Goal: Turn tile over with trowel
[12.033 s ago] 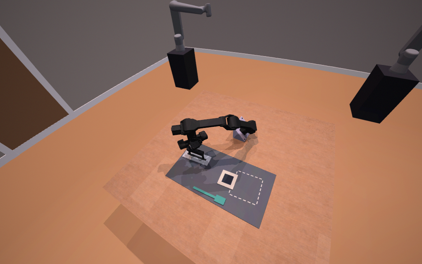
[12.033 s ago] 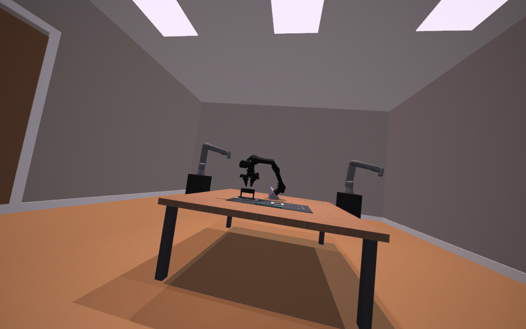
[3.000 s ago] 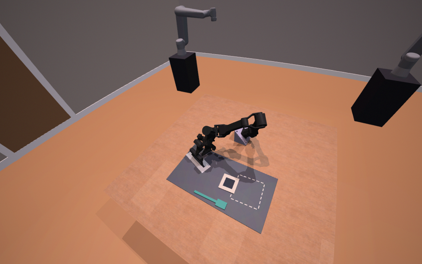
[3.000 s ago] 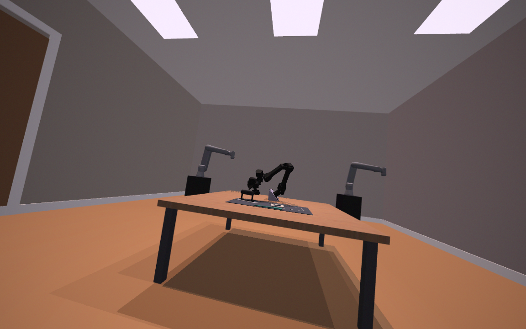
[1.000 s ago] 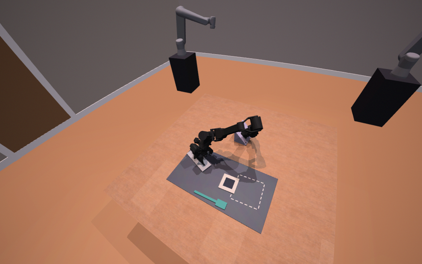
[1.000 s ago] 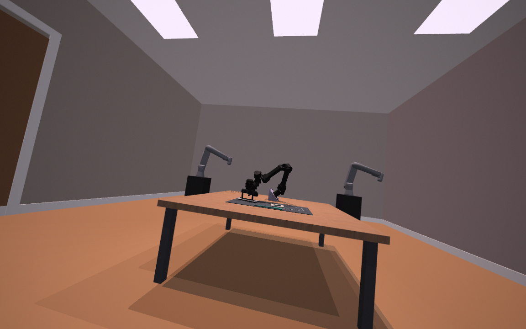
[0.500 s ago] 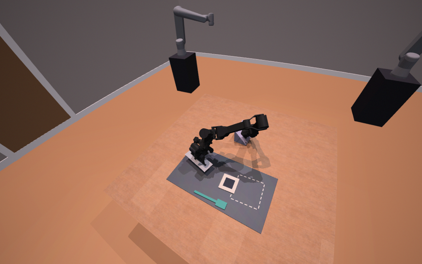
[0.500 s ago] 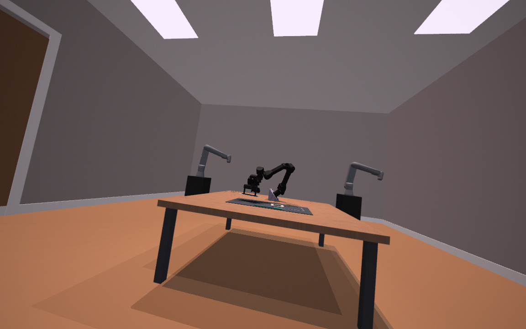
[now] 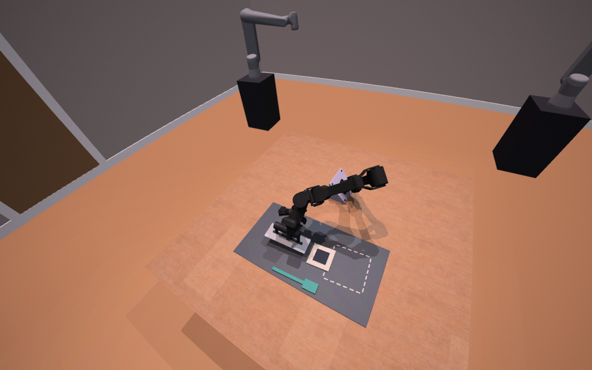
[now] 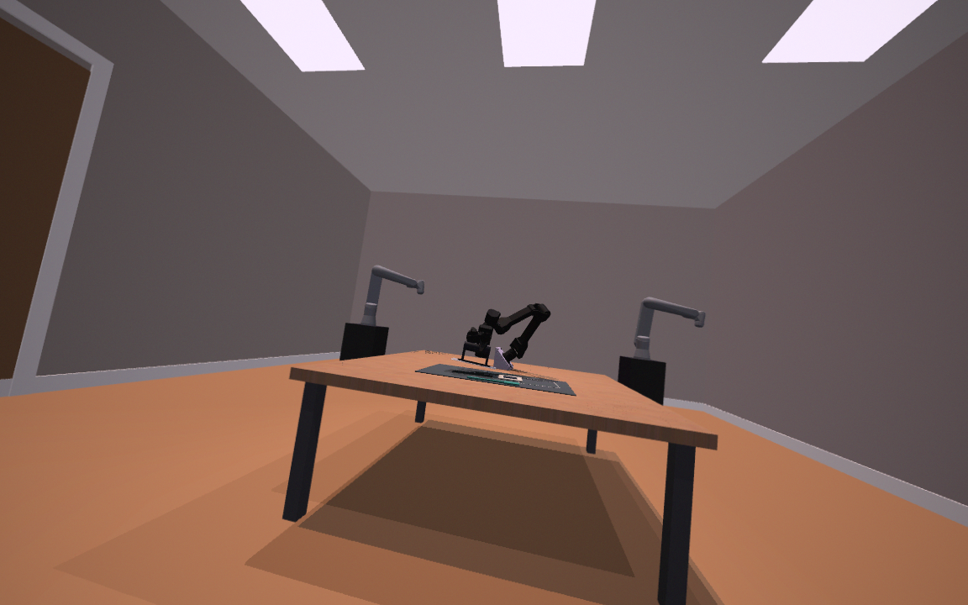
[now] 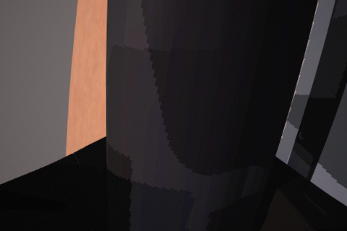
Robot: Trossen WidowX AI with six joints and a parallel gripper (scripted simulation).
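My gripper tip is now 20 mm past the mat, 80 mm to the right of it and 110 mm above it. From my gripper tip the other things lie so: teal trowel 120 mm ahead, 100 mm to the left, 90 mm below; tile 20 mm behind, 140 mm to the left, 90 mm below.
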